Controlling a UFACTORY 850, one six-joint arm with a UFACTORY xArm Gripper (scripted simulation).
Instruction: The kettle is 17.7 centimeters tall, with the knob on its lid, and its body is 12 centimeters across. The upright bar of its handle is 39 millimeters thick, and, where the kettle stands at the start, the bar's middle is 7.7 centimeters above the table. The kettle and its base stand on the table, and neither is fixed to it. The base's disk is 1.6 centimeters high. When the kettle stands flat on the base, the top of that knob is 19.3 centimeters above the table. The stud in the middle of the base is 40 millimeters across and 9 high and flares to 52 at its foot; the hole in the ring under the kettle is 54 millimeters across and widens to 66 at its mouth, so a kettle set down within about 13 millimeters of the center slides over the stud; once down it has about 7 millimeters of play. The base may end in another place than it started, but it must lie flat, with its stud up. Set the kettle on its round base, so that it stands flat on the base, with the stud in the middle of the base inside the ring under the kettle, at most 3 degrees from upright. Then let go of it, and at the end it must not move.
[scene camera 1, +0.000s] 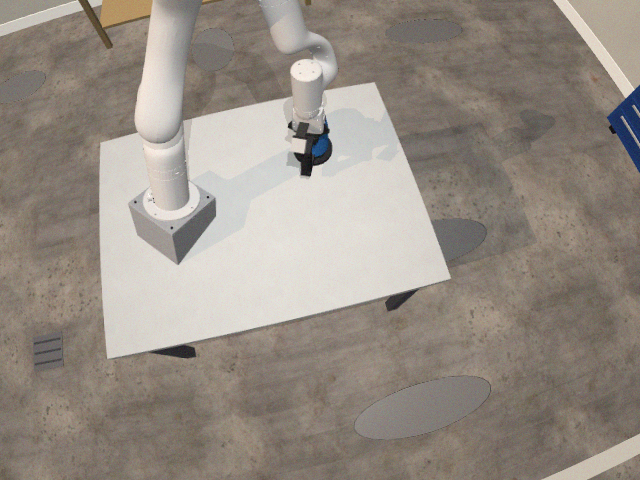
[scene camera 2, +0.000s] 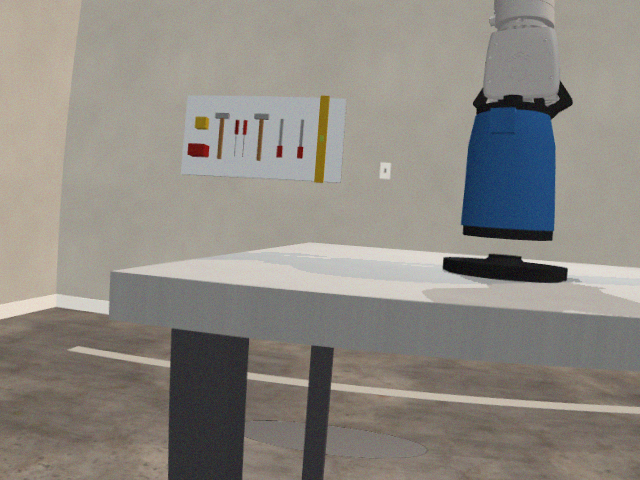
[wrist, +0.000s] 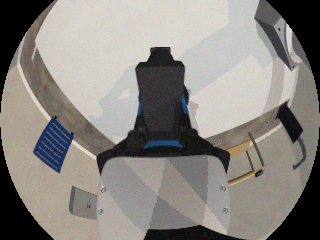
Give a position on a blue kettle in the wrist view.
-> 160, 80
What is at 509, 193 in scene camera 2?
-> A blue kettle.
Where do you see a black round base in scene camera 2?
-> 501, 267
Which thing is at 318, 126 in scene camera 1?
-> My gripper.
